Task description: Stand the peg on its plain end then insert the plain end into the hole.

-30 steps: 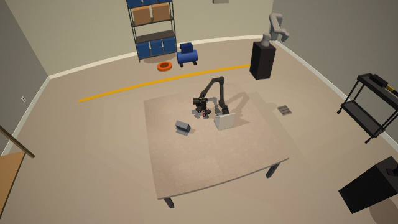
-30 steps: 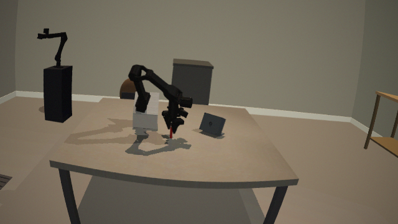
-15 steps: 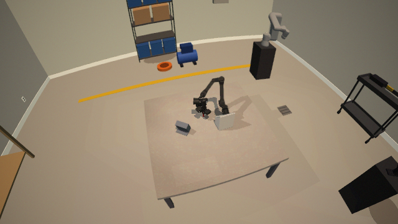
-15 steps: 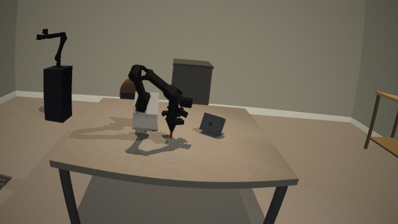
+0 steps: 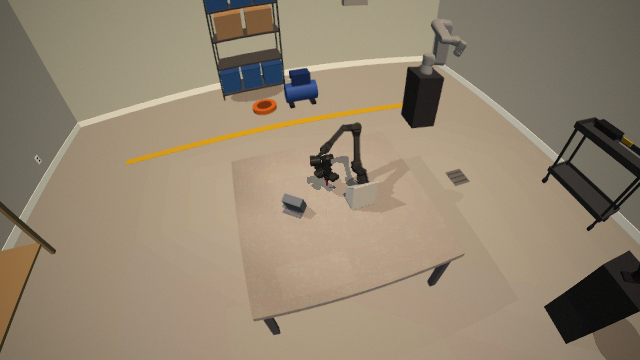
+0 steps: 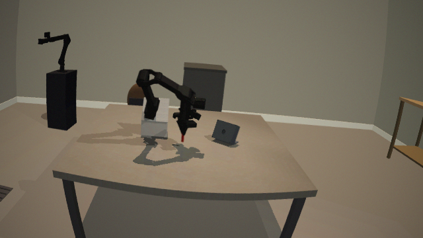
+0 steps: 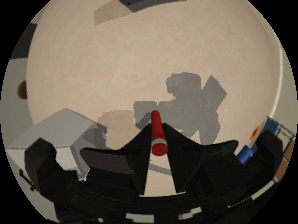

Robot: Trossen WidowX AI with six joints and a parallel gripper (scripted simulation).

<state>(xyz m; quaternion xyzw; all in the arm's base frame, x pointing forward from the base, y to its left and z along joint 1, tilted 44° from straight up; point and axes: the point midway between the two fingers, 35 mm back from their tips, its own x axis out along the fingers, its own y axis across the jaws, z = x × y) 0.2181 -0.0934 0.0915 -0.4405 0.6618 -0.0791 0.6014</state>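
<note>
The dark sloped panel lies 240 mm ahead of my gripper tip, 140 mm to the left of it and 10 mm below it. The rest, counted from my gripper tip: red peg: 20 mm above.
</note>
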